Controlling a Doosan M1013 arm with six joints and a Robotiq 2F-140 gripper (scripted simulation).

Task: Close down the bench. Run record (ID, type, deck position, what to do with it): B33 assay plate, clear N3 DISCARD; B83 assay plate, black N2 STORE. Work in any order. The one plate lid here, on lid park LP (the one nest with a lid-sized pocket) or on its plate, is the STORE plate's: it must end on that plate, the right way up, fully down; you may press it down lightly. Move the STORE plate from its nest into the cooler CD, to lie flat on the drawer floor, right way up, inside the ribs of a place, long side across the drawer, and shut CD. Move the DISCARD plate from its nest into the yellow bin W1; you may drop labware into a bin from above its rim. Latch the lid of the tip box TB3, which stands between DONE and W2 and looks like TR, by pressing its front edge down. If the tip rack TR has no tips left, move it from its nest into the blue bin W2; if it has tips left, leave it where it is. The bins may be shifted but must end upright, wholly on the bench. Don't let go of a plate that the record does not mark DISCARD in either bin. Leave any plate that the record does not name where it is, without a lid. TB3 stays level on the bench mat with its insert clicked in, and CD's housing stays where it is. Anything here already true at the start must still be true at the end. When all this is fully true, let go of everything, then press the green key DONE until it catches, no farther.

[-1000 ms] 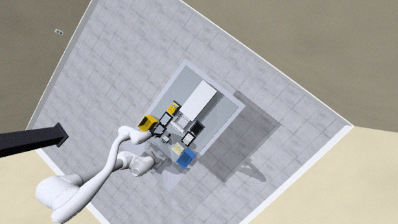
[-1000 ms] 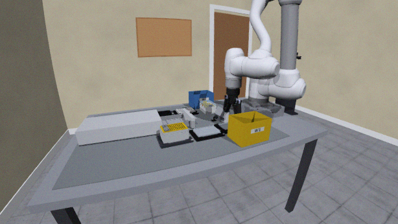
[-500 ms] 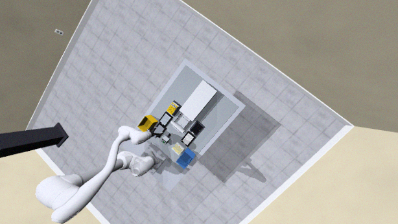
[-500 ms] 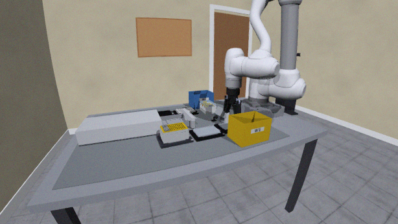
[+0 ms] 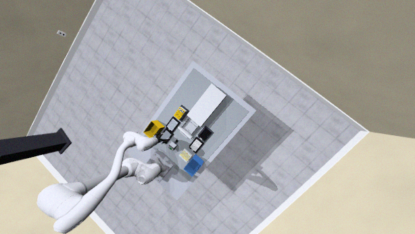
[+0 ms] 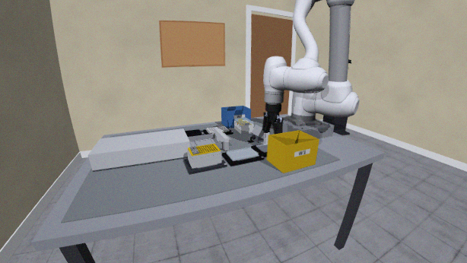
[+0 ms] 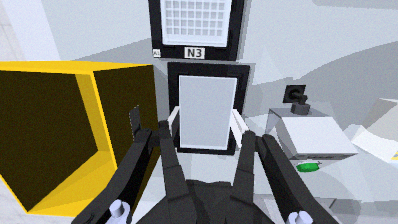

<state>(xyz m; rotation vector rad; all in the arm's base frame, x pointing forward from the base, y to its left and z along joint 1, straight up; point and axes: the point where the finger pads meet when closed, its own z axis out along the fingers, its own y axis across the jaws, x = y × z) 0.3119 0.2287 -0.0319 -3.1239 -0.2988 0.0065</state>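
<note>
My hand is 2 cm above the see-through plate lid. From my hand the other things lie so: yellow bin W1: 15 cm to the left, 4 cm behind; then N3 label: 9 cm ahead, 4 cm to the left, 3 cm below; then green key: 16 cm to the right, 3 cm above, 2 cm behind.
</note>
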